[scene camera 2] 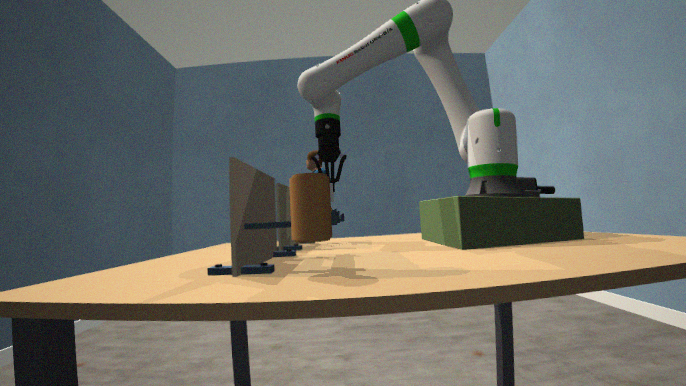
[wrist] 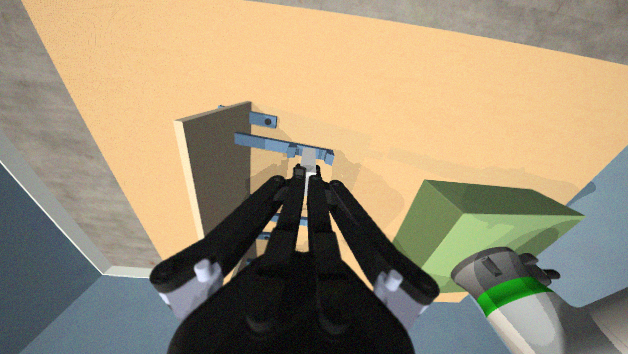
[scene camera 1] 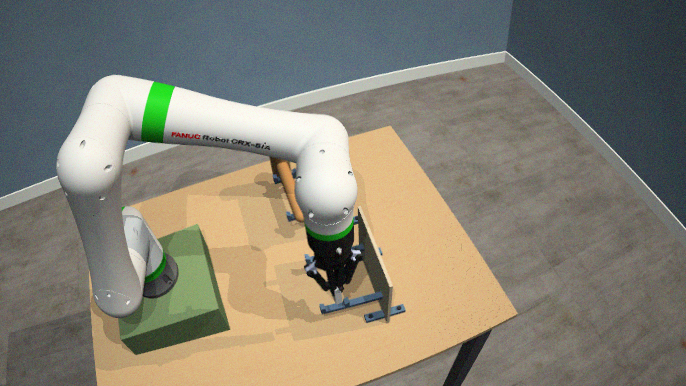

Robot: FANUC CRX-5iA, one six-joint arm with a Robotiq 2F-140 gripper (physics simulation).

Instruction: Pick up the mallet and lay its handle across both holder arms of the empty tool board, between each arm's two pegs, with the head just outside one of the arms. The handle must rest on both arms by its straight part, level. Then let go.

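Frame: origin at the arm's base, x right, y ahead, z up, level; millimetres.
Seen in the pictures: gripper, between the fingertips: [scene camera 2: 331, 201] [wrist: 308, 157] [scene camera 1: 337, 299]; arm's base, origin of its link: [scene camera 2: 493, 199] [wrist: 480, 265] [scene camera 1: 156, 276].
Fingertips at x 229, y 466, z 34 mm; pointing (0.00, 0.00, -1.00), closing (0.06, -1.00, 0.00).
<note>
Offsets run from my fingertips to a thing's top centre. "spot": to the spot under its first point. Level surfaces: height alone.
The mallet lies on the other tool board's arms. Its orange handle {spot: dx -430, dy -22, dz -23 mm} [scene camera 1: 287, 185] shows in scene camera 1, partly behind the robot; its brown head {dx -562, dy -20, dz +6 mm} [scene camera 2: 310, 207] faces scene camera 2. The empty tool board [scene camera 1: 375, 265] [scene camera 2: 283, 200] [wrist: 215, 165] stands upright. Its near holder arm [scene camera 1: 367, 299] [wrist: 265, 144] bears two pegs; its other holder arm [wrist: 302, 220] is mostly hidden by the gripper. My gripper [scene camera 1: 338, 296] [scene camera 2: 333, 195] [wrist: 308, 157] is shut and empty, pointing down, its tips over the near arm between the two pegs. Whether they touch it is unclear.
The other tool board [scene camera 2: 252, 220] stands beside the empty one, nearer scene camera 2. The green base block [scene camera 1: 175, 295] [scene camera 2: 520, 222] [wrist: 500, 230] carries the robot's base on the wooden table {dz -144 mm} [scene camera 1: 430, 240]. A person [scene camera 2: 312, 162] is partly hidden behind the gripper.
</note>
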